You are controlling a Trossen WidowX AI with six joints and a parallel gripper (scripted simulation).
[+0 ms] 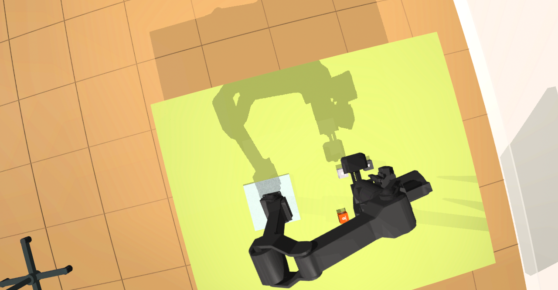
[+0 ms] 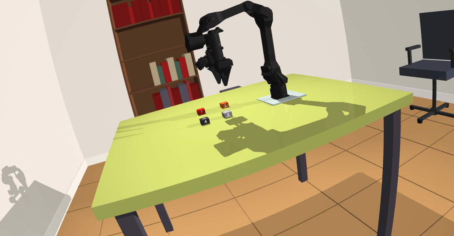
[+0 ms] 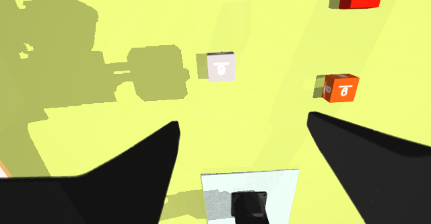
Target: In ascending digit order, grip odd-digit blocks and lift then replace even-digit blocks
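The black block lies 11 cm below my gripper tip, 10 cm ahead of it and 2 cm to the left of it. Round my gripper tip: red block 14 cm to the right, 11 cm below, 9 cm ahead; then grey block 11 cm below, 1 cm to the left, 1 cm ahead; then orange block 14 cm to the right, 11 cm below, 2 cm behind.
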